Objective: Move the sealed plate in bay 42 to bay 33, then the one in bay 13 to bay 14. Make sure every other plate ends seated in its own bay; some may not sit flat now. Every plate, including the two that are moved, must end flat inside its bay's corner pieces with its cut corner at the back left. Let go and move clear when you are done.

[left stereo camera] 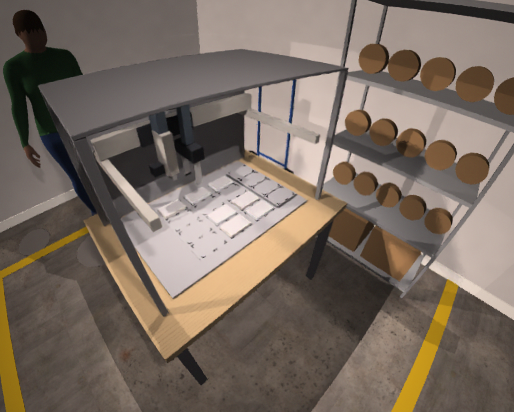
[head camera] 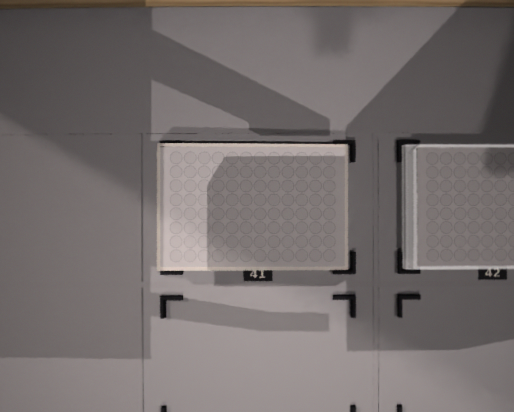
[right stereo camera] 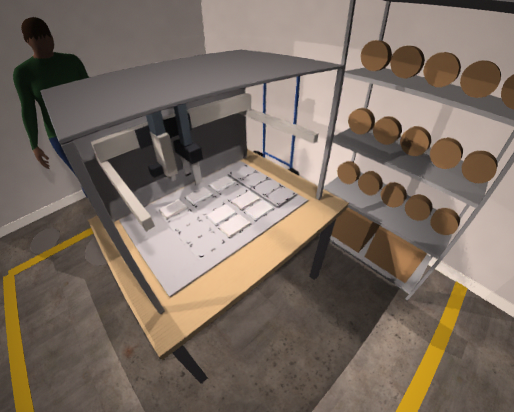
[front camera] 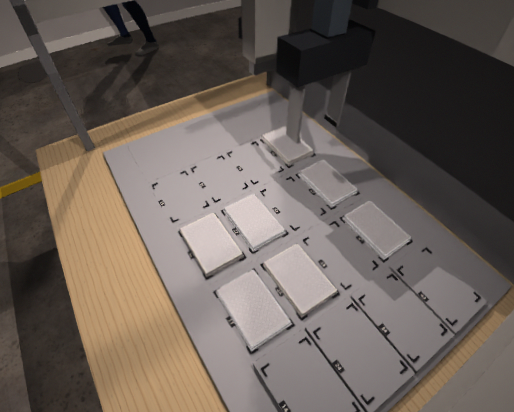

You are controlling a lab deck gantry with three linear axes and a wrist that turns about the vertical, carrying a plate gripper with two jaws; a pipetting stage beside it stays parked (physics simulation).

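Frame: origin at the robot's base, x down, y ahead, z right, level; centimetres.
Where they show: gripper, between the fingertips: (left stereo camera: 193, 178) (right stereo camera: 193, 178) (front camera: 312, 129); robot's base, origin of its link: (left stereo camera: 203, 257) (right stereo camera: 201, 256) (front camera: 153, 185).
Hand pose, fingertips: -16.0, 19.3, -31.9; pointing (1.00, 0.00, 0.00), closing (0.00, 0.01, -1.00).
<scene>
Each offset is from my fingertips to the top centre of the thing, as dx, dy, dz. "pt": to the spot under its first point.
My gripper (front camera: 314, 131) (left stereo camera: 193, 178) (right stereo camera: 192, 181) is open and empty, hanging above the back row; its near jaw overlaps the bay 41 plate in the front view. The sealed plate in bay 42 @(pt +14.5, +4.2, -4.1) (front camera: 328, 182) (head camera: 465, 207) lies within its visible corner pieces. The bay 13 plate @(+14.5, +19.9, +27.6) (front camera: 254, 310) lies in its bay. Bay 33 @(pt +16.0, +19.5, +5.6) (front camera: 340, 250) and bay 14 @(pt +14.5, +34.9, +27.3) (front camera: 305, 380) hold no plate. The bay 41 plate @(+14.3, -13.2, -4.5) (front camera: 288, 145) (head camera: 252, 207) is shifted left, covering its left corner pieces, while a gap shows at the right ones; it seems raised at the left.
Other plates lie in bay 43 @(pt +14.5, +20.5, -3.9) (front camera: 377, 229), bay 23 @(pt +14.6, +20.5, +17.2) (front camera: 300, 279), bay 22 @(pt +14.6, +4.4, +17.1) (front camera: 255, 221) and bay 12 @(pt +14.5, +4.6, +27.7) (front camera: 212, 244). The parked pipetting stage (left stereo camera: 166, 152) hangs beside the gripper. Frame posts (left stereo camera: 137, 255) stand around the deck.
</scene>
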